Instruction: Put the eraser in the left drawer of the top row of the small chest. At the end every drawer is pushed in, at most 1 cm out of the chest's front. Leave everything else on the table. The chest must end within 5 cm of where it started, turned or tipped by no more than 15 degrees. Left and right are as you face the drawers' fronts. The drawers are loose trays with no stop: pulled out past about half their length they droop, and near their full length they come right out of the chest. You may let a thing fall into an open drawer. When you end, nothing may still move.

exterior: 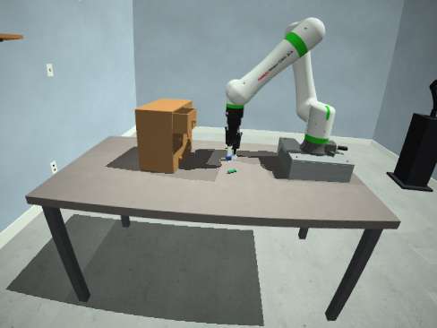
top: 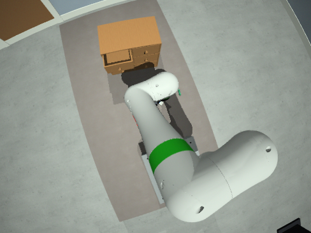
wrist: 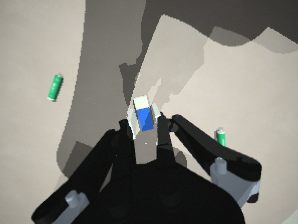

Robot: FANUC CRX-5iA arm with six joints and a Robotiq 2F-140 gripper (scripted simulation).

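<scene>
My hand is 3 cm above the eraser. Round my hand: small green object (15 cm to the right, 3 cm below, 3 cm ahead).
</scene>
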